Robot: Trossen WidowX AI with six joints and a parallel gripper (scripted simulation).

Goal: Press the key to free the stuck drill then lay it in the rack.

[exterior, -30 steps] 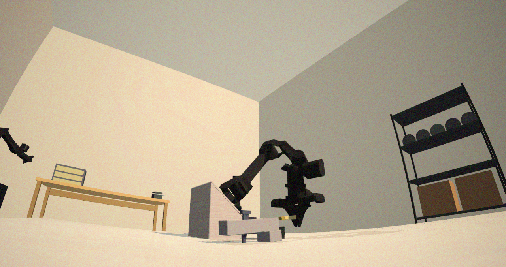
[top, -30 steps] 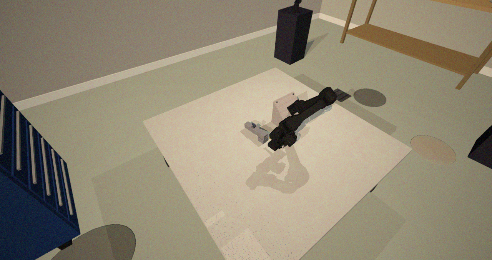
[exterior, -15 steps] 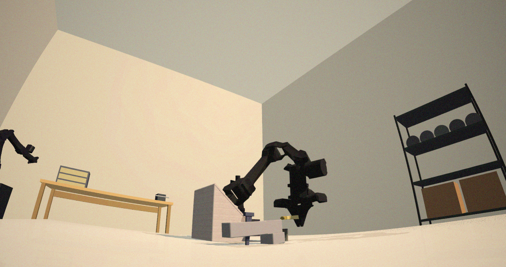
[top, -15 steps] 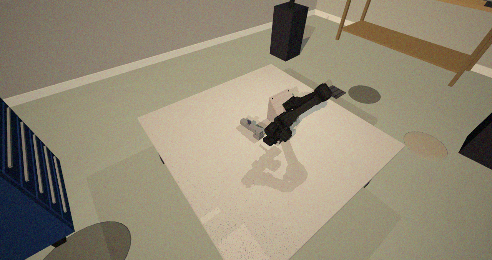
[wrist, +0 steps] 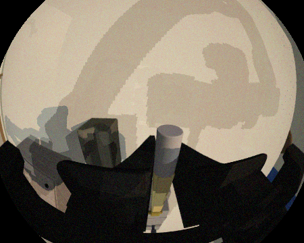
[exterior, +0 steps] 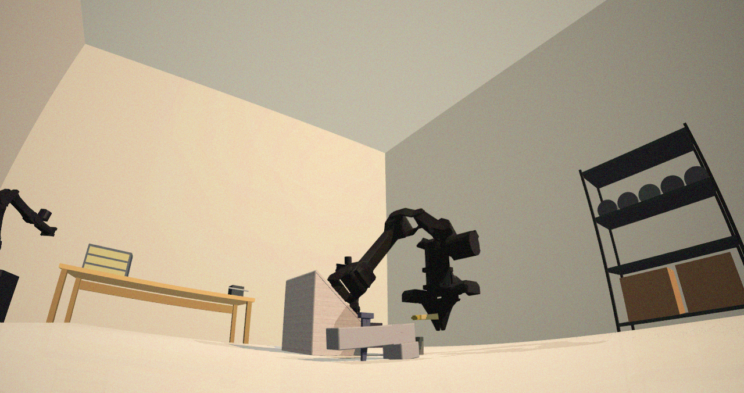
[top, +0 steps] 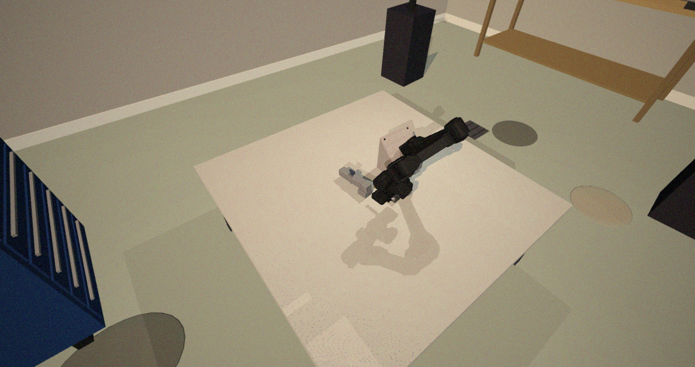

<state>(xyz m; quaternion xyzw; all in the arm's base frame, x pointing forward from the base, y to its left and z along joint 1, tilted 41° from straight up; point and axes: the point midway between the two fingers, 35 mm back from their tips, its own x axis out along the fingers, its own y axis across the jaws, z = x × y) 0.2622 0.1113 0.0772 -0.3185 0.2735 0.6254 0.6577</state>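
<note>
Now: gripper tip 7 cm past the small dark grey block, 4 cm to the left of it and 3 cm above it. From my gripper tip the other things lie so: drill 4 cm to the right, 3 cm above; then dark key 23 cm to the right, 1 cm ahead.
</note>
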